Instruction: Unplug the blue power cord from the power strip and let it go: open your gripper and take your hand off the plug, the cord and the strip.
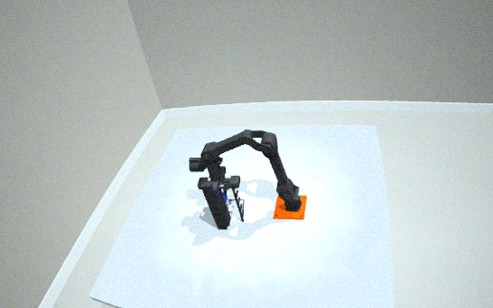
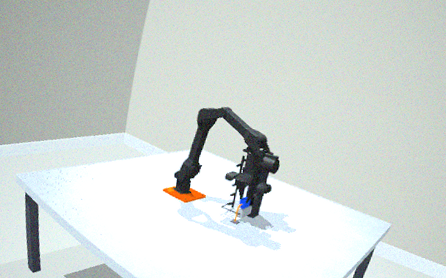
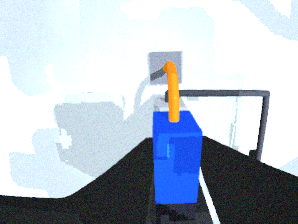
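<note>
Right now the blue plug is 10 mm behind my gripper tip and 30 mm to the left of it.
</note>
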